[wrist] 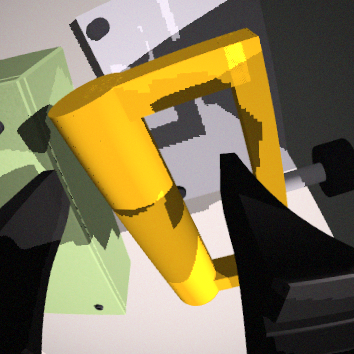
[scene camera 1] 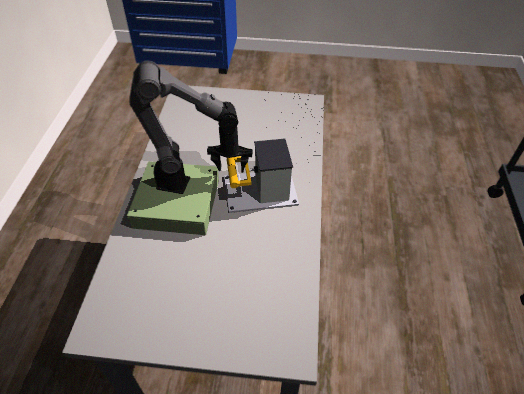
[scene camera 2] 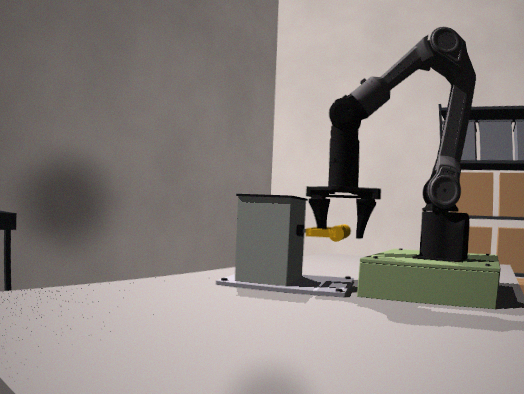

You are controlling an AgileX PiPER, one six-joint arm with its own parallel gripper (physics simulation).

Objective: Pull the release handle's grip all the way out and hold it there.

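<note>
The yellow release handle [scene camera 1: 234,175] [scene camera 2: 340,233] [wrist: 145,170] is a loop with a thick round grip bar. A short metal rod [wrist: 307,175] joins it to the side of the grey box [scene camera 1: 274,185] [scene camera 2: 262,240]. My gripper [scene camera 1: 231,169] [scene camera 2: 341,232] [wrist: 137,180] is open and points down, with the grip bar between its spread fingers. In the wrist view one finger is over the loop's opening and the other is on the outer side of the bar, both apart from the bar. In scene camera 2 the box-side fingertip ends at the loop's side arm; its lowest part cannot be made out.
The box stands on a pale metal plate [scene camera 1: 247,204] [scene camera 2: 280,287] [wrist: 130,30]. The green base block [scene camera 1: 167,215] [scene camera 2: 425,282] [wrist: 90,280] under the arm is close by the handle's outer side. A blue drawer cabinet [scene camera 1: 175,30] stands behind the table.
</note>
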